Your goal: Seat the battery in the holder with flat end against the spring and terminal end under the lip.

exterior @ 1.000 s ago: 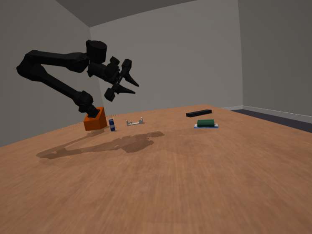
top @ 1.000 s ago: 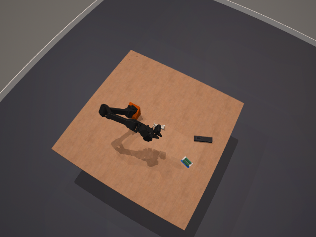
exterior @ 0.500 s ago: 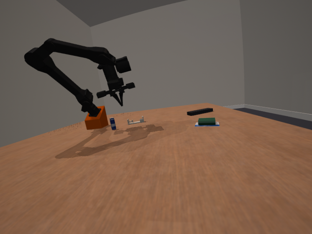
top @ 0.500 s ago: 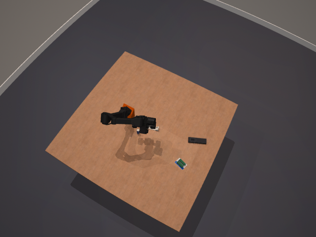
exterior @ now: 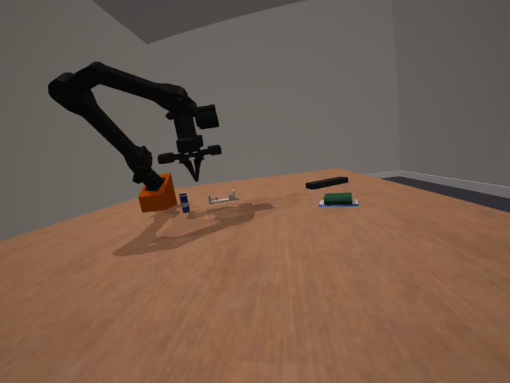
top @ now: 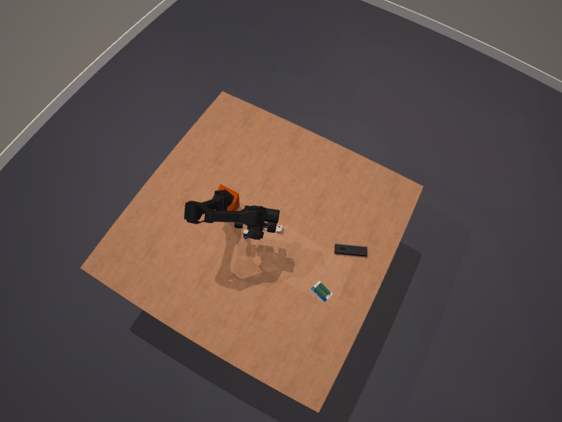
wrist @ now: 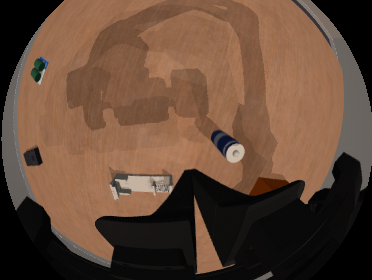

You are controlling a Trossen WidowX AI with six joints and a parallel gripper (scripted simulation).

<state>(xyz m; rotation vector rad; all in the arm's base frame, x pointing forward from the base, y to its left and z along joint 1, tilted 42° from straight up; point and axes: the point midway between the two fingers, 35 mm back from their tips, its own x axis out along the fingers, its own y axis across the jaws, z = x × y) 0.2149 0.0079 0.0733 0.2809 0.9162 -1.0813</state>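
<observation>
Now: the battery 6 cm below my gripper tip, 4 cm behind it and 2 cm to the right of it. The rest, counted from my gripper tip: black bar: 40 cm ahead, 24 cm to the left, 8 cm below; then white card: 41 cm ahead, 8 cm below, 2 cm to the right.
</observation>
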